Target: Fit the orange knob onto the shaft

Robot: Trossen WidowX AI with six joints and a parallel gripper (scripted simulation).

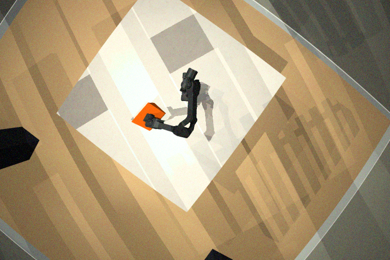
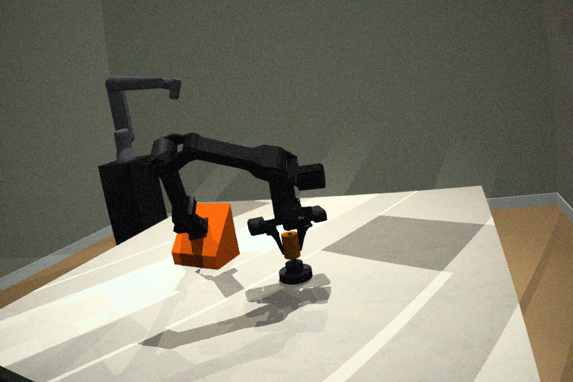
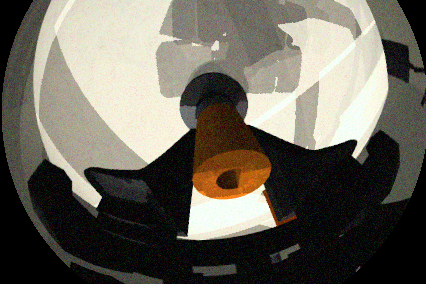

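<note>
Right now my gripper tip is 2 cm below the orange knob. Round my gripper tip: round dark pedestal 4 cm below.
</note>
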